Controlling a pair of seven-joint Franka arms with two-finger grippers.
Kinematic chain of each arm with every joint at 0, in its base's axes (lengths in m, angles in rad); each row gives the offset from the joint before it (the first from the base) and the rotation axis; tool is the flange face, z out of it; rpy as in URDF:
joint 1: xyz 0 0 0.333 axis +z
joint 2: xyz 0 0 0 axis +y
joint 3: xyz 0 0 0.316 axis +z
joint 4: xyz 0.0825 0 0 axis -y
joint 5: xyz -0.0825 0 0.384 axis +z
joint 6: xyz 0 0 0 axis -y
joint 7: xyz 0.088 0 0 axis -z
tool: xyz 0 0 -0.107 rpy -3.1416 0 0
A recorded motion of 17 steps. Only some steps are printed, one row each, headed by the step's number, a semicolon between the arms.
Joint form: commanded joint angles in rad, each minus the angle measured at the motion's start. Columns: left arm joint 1, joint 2, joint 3, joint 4, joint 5, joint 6, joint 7; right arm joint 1, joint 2, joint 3, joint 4, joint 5, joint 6, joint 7.
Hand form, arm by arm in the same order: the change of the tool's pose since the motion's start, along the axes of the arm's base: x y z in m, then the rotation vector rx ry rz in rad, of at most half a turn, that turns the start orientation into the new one. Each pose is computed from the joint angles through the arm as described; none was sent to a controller.
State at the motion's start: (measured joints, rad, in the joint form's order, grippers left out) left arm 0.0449 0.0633 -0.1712 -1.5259 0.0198 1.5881 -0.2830; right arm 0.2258 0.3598 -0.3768 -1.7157 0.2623 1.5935 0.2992
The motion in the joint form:
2: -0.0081 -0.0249 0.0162 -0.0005 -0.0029 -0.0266 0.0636; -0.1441 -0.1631 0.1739 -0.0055 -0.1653 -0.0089 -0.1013
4: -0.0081 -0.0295 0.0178 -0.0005 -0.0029 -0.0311 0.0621; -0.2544 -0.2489 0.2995 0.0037 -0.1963 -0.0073 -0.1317
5: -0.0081 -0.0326 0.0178 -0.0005 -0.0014 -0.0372 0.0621; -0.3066 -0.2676 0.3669 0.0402 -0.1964 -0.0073 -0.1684
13: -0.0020 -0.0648 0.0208 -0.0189 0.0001 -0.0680 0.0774; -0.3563 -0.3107 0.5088 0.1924 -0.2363 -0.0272 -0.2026
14: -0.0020 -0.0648 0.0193 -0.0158 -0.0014 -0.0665 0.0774; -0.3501 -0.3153 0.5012 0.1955 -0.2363 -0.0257 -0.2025
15: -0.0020 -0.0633 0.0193 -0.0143 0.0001 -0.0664 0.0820; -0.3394 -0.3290 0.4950 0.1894 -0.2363 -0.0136 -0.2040
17: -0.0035 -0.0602 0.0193 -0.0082 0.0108 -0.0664 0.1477; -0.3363 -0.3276 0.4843 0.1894 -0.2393 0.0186 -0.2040
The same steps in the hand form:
2: -0.0094 0.0041 0.0114 0.0022 0.0030 -0.0552; -0.0156 -0.0082 0.0823 -0.0385 -0.1293 0.1832
4: -0.0111 0.0050 0.0136 0.0030 0.0029 -0.0521; -0.0255 -0.0065 0.1339 -0.0448 -0.2251 0.2338
5: -0.0127 0.0052 0.0148 0.0052 0.0058 -0.0520; -0.0235 0.0005 0.1611 -0.0366 -0.2856 0.2823
13: -0.0253 0.0105 0.0212 0.0129 0.0228 -0.0577; -0.0238 0.0468 0.2554 -0.0798 -0.4587 0.4147
14: -0.0252 0.0094 0.0227 0.0111 0.0183 -0.0593; -0.0249 0.0463 0.2595 -0.0830 -0.4674 0.4131
15: -0.0247 0.0096 0.0226 0.0123 0.0182 -0.0638; -0.0277 0.0494 0.2654 -0.0876 -0.4867 0.4186
17: -0.0236 0.0100 0.0238 0.0219 0.0157 -0.1305; -0.0239 0.0447 0.2676 -0.0993 -0.5158 0.4102

